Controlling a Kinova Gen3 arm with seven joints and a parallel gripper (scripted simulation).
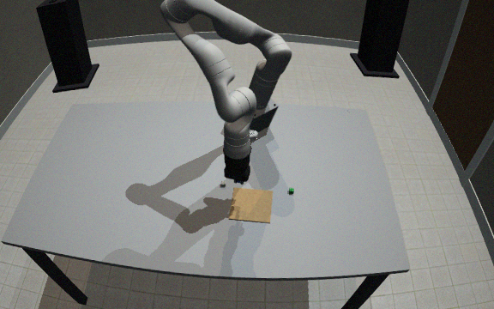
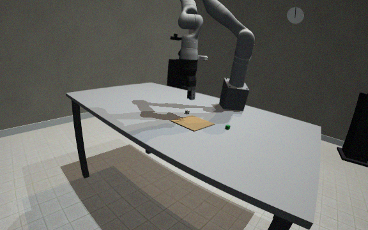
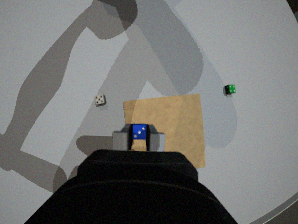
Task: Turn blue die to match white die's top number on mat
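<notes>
Now: hand 3 cm short of the tan mat, 4 cm to the right of it and 11 cm above it. Round my hand: white die: 7 cm behind, 5 cm to the right, 11 cm below; then green die: 2 cm behind, 19 cm to the left, 11 cm below; then blue die: 1 cm below.
</notes>
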